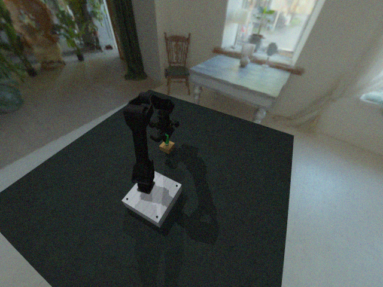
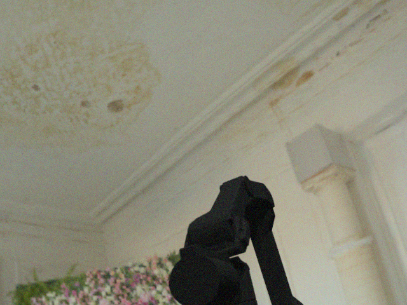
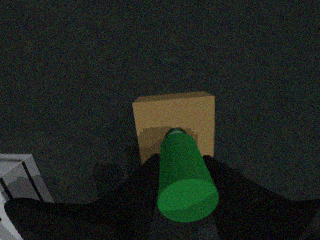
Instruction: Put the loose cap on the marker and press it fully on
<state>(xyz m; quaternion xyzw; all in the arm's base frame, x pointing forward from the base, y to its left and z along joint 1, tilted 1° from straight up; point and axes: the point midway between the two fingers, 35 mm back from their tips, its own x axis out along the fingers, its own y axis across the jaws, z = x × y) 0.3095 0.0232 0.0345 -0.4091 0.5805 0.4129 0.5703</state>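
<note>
The green marker cap lies 1 cm above my gripper tip.
</note>
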